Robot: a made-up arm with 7 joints. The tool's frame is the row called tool.
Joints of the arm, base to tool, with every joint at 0 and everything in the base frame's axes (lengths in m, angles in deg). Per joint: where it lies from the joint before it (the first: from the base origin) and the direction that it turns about. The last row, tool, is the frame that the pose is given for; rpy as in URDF.
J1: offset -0.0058 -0.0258 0.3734 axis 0 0 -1
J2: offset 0.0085 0.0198 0.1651 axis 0 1 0
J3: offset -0.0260 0.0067 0.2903 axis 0 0 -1
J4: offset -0.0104 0.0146 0.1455 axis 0 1 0
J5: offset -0.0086 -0.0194 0.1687 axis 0 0 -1
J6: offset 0.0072 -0.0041 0.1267 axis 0 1 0
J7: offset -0.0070 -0.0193 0.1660 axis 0 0 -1
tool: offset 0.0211 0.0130 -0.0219 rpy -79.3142 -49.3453 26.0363
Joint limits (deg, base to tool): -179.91..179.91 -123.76..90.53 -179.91..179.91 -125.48..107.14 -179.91..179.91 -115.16..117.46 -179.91..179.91
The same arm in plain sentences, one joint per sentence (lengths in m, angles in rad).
The arm has seven revolute joints in a row. What follows holds with every joint at zero, and every direction is one of the base frame's. Joint 1 sits 0.0058 m along -x and 0.0258 m along -y and 0.3734 m along +z from the base frame's origin and rotates about -z, from -3.14 to 3.14 rad. Joint 2 sits 0.0085 m along +x and 0.0198 m along +y and 0.1651 m along +z from joint 1 and rotates about +y, from -2.16 to 1.58 rad. Joint 3 sits 0.026 m along -x and 0.0067 m along +y and 0.2903 m along +z from joint 2 and rotates about -z, from -3.14 to 3.14 rad. Joint 4 sits 0.0104 m along -x and 0.0146 m along +y and 0.1455 m along +z from joint 3 and rotates about +y, from -2.19 to 1.8699 rad. Joint 5 sits 0.0086 m along -x and 0.0194 m along -y and 0.1687 m along +z from joint 4 and rotates about -z, from -3.14 to 3.14 rad. Joint 6 sits 0.0072 m along +x and 0.0041 m along -y and 0.1267 m along +z from joint 5 and rotates about +y, from -2.0099 to 2.0501 rad. Joint 7 sits 0.007 m along -x and 0.0193 m along -y and 0.166 m along +z from joint 6 and rotates about -z, from -3.14 to 3.14 rad. The tool frame, which is the frame that the pose is given for, sits 0.0211 m along +x and 0.013 m along +y and 0.0219 m along -z from joint 7; its axes are the base frame's turned by roll -1.3843, pitch -0.8612 and yaw 0.4544 rad (as in URDF: about the fixed x, then y, then z).
